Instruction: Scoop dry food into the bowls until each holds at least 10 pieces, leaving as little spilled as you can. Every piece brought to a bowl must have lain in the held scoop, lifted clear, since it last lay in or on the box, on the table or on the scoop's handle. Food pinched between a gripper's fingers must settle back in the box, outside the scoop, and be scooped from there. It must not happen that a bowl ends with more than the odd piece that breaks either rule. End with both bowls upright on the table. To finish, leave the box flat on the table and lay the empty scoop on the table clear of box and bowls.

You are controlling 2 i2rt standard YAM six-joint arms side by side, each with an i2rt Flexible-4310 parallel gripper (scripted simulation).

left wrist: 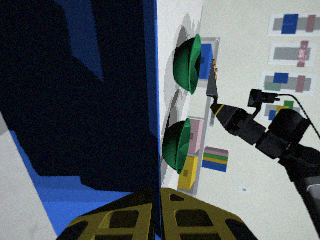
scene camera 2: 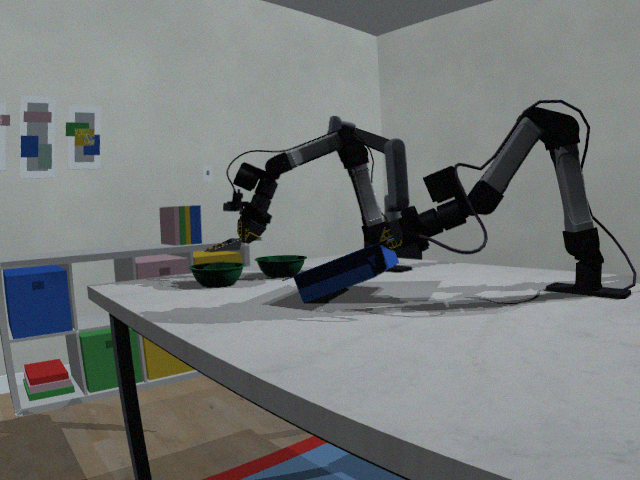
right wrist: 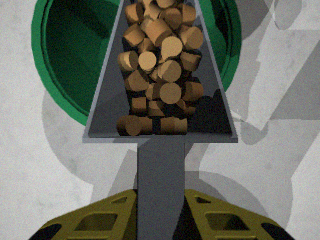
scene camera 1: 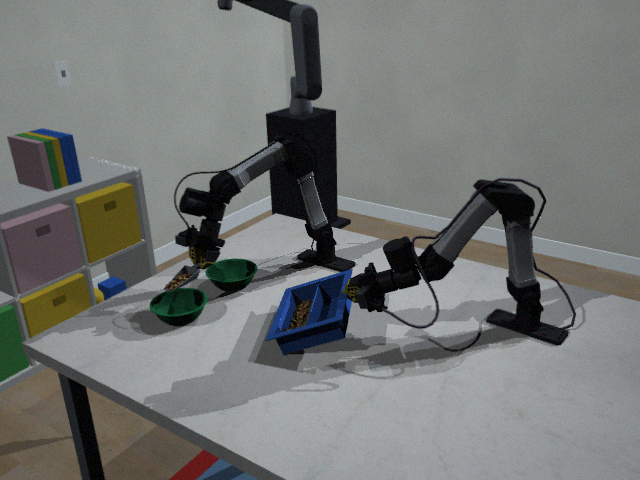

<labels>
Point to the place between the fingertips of the right gripper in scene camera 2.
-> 244,242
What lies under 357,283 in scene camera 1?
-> The left gripper.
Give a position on a green bowl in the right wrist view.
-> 69,50
</labels>
